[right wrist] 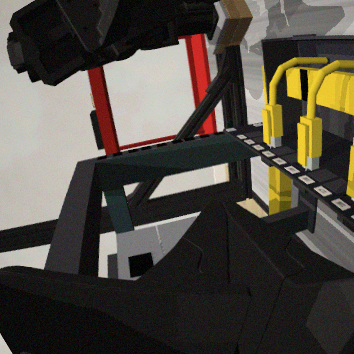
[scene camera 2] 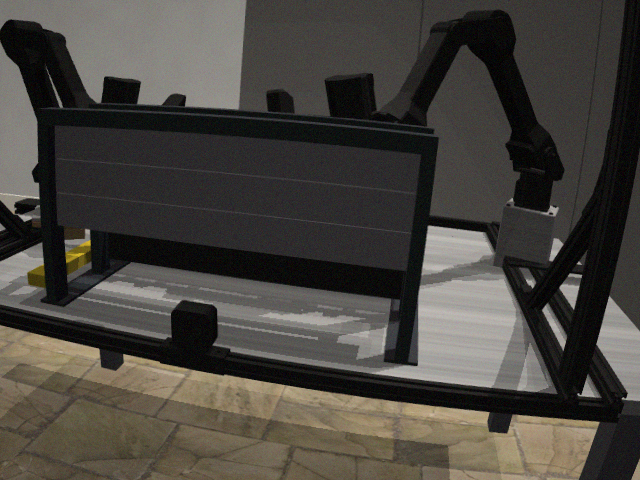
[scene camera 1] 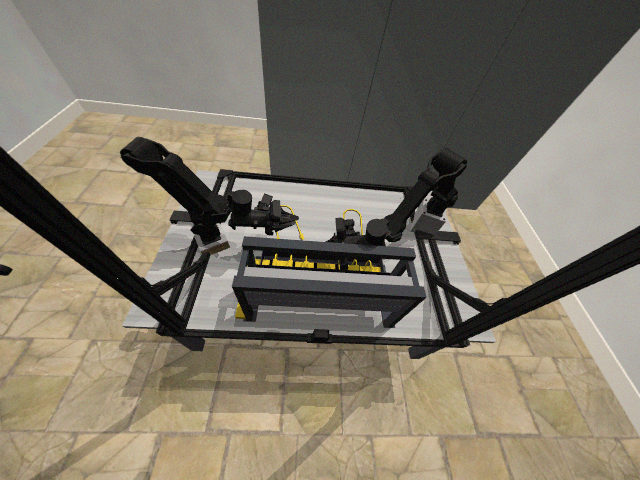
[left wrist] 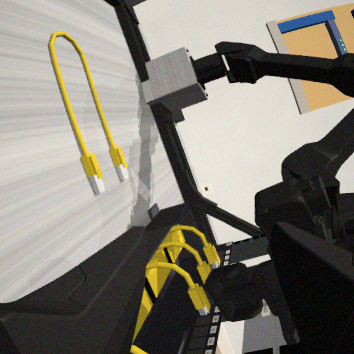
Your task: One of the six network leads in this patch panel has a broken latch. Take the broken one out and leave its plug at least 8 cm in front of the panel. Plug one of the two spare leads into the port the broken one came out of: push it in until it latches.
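Seen in the pictures: left gripper, between the fingertips: (scene camera 1: 297, 220) (left wrist: 209, 236); right gripper, between the fingertips: (right wrist: 219, 212) (left wrist: 290, 340); left arm's base, origin of its link: (right wrist: 208, 14) (scene camera 1: 210, 236); right arm's base, origin of its link: (scene camera 2: 532, 206) (scene camera 1: 434, 209) (left wrist: 196, 72).
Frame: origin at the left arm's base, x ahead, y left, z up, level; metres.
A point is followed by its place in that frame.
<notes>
The dark patch panel (scene camera 1: 328, 249) @(x 0.261, y -0.370, z 0.218 m) (scene camera 2: 251, 190) @(x 0.245, y -0.490, z 0.137 m) stands across the table's middle. Several yellow leads (scene camera 1: 318, 263) @(x 0.301, y -0.295, z -0.002 m) are plugged into its far face. The left wrist view shows three of their plugs (left wrist: 198, 295) @(x 0.345, y -0.361, z 0.046 m), the right wrist view two (right wrist: 309, 140) @(x 0.200, y -0.275, z 0.047 m) above the port strip (right wrist: 281, 161) @(x 0.172, y -0.281, z 0.058 m). A spare yellow lead (left wrist: 92, 166) @(x 0.465, y -0.244, z -0.035 m) (scene camera 1: 352, 210) @(x 0.608, y -0.113, z -0.040 m) lies in a U on the table behind the panel. A second spare (scene camera 1: 298, 229) @(x 0.327, y -0.096, z -0.040 m) lies under my left gripper. My left gripper (scene camera 1: 291, 220) @(x 0.277, y -0.168, z 0.121 m) is open and empty. My right gripper (scene camera 1: 334, 236) (right wrist: 219, 212) @(x 0.264, y -0.305, z 0.135 m) (left wrist: 228, 291) is shut on nothing, close to the plugged leads.
A black frame (scene camera 1: 318, 335) @(x 0.164, y -0.514, z 0.010 m) rims the table, with slanted struts at both sides. The right arm's grey base block (scene camera 2: 525, 235) @(x 0.802, y -0.372, z 0.027 m) (left wrist: 173, 81) @(x 0.787, y -0.317, z 0.028 m) stands at the right edge. A tall grey cabinet (scene camera 1: 390, 86) stands behind the table.
</notes>
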